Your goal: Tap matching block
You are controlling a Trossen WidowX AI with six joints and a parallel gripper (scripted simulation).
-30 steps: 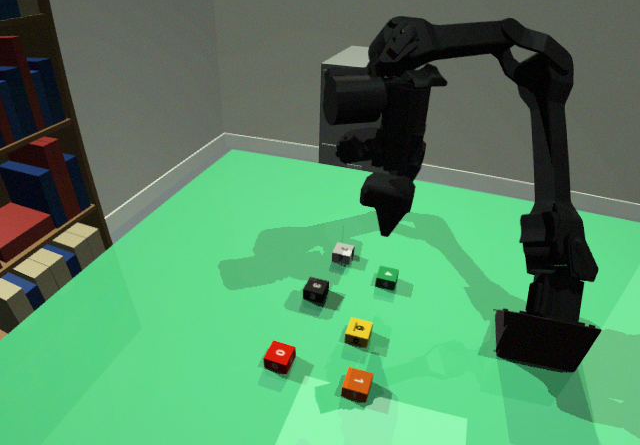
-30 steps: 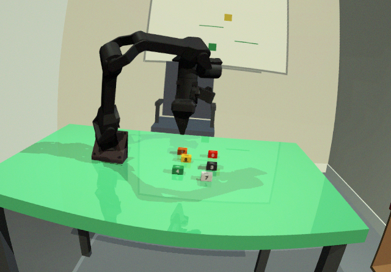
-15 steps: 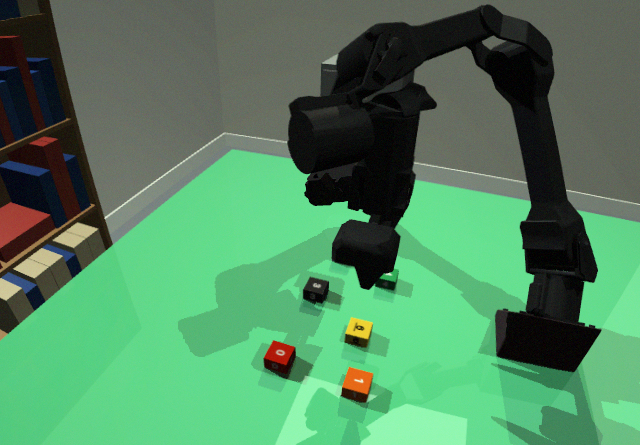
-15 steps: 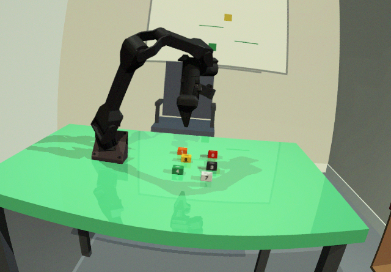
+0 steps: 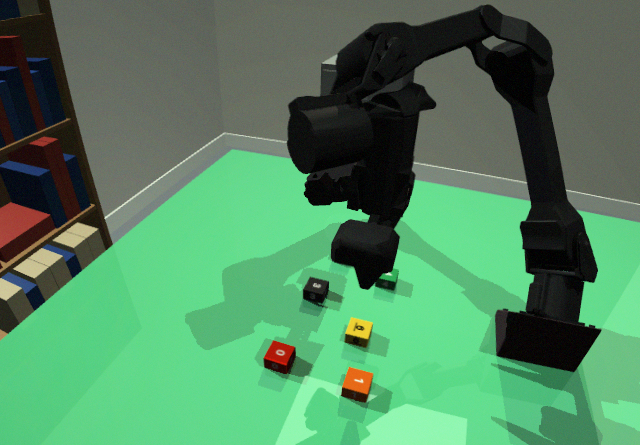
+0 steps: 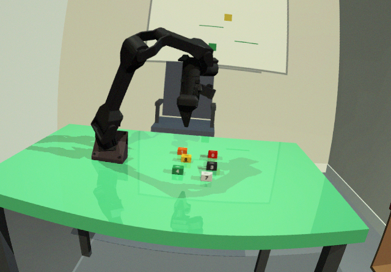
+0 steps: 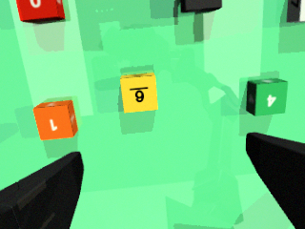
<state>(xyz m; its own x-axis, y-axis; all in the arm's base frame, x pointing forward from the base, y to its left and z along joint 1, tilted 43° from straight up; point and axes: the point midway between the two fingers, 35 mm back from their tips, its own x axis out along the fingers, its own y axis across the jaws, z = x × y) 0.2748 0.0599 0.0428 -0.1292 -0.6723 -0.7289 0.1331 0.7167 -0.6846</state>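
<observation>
Right now the yellow 6 block is 1 cm ahead of my gripper tip, 1 cm to the left of it and 12 cm below it. Also, from my gripper tip: black 3 block: 8 cm ahead, 6 cm to the right, 12 cm below; then orange 1 block: 10 cm to the left, 12 cm below; then green 4 block: 3 cm behind, 11 cm to the right, 12 cm below.
</observation>
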